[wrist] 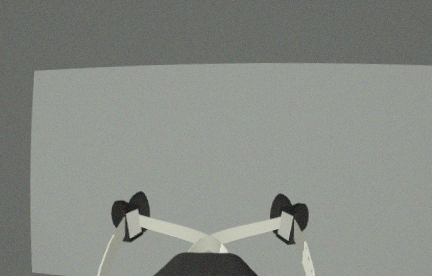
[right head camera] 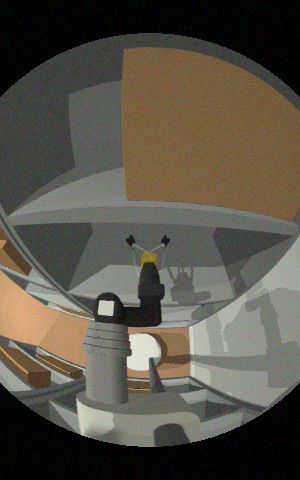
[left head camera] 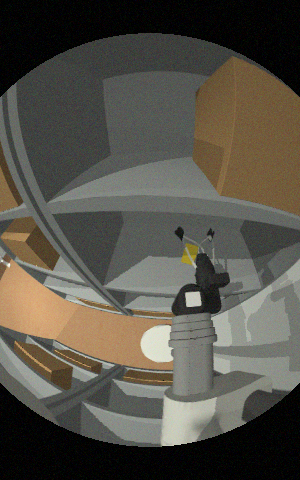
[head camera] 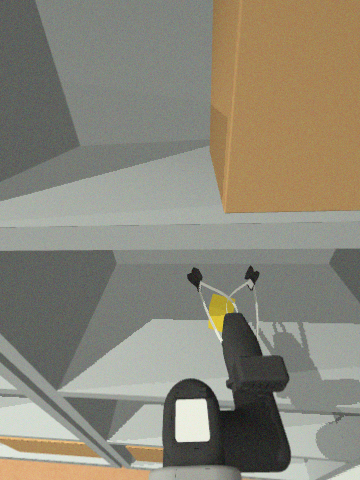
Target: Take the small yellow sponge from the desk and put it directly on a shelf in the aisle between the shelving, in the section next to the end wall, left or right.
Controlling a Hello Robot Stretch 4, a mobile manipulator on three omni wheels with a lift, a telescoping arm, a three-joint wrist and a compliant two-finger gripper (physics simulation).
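Places are measured from the robot's base along level axes (x ahead, y left, z up), in metres.
Pixels of known places: gripper, fingertip midpoint: [wrist: 210, 209] [right head camera: 147, 236] [left head camera: 194, 228] [head camera: 221, 269]; robot's base, link origin: [right head camera: 140, 350] [left head camera: 160, 342].
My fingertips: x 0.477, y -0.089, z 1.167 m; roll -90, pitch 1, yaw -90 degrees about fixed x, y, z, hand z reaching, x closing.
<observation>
Ahead of a thing's pixels: the offset from my fingertips to its top centre. Level surfaces: height alone.
The small yellow sponge {dz -0.104, dx -0.019, dy -0.005 m} [head camera: 217, 304] [left head camera: 189, 254] [right head camera: 148, 259] rests on a grey shelf {dz -0.204 m} [head camera: 165, 355] [left head camera: 150, 275] [right head camera: 105, 280] in the bay below the upper shelf board. It looks upright and is partly hidden behind my finger strips and wrist. My gripper [head camera: 223, 277] [left head camera: 195, 233] [right head camera: 148, 241] [wrist: 210, 209] is open, with its fingertips apart and no object between them. It appears above the sponge, in front of the bay's back panel. The sponge does not show in the wrist view.
A large cardboard box {dz +0.523, dx -0.053, dy -0.189 m} [head camera: 295, 100] [left head camera: 255, 135] [right head camera: 200, 125] stands on the upper shelf [head camera: 100, 237], above and right of my gripper. A pale wall [right head camera: 245, 345] rises at the right. Grey dividers flank the bay. More boxes {dz -0.392, dx -0.908, dy +1.008 m} [left head camera: 45, 362] [right head camera: 22, 367] sit on the shelving at the lower left.
</observation>
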